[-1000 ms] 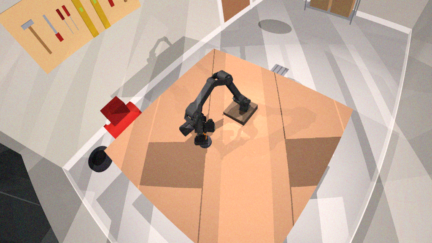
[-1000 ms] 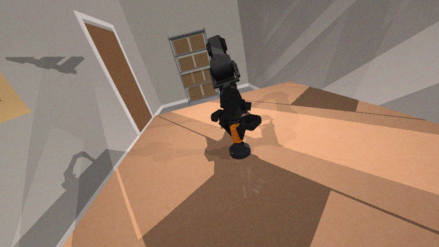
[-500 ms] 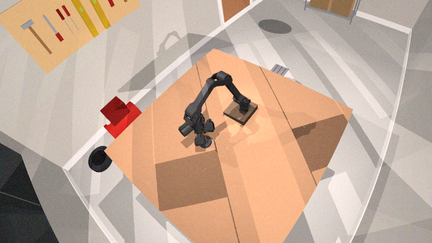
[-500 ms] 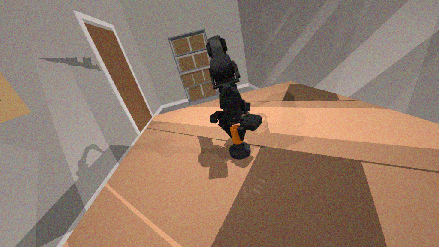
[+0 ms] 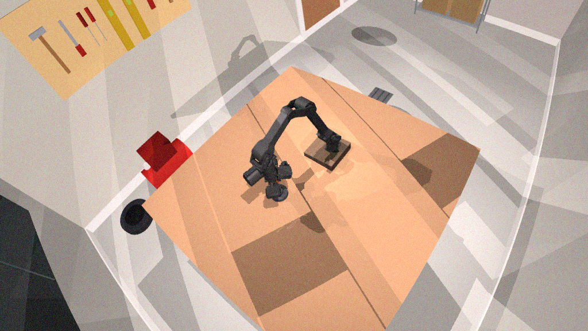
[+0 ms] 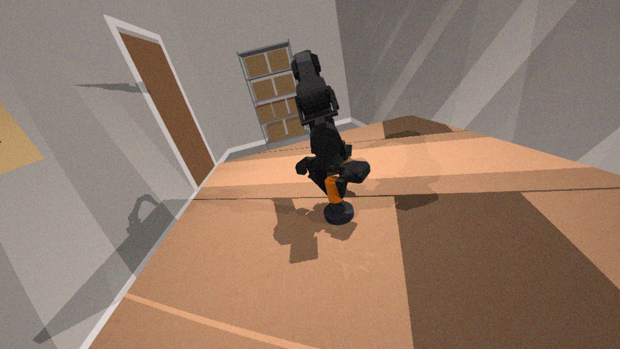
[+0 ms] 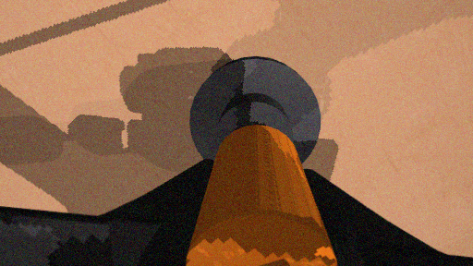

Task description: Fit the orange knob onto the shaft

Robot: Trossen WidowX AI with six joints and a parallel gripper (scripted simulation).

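Now: gripper tip 20 mm below the orange knob. The rest, counted from my gripper tip: dark round pedestal 40 mm below.
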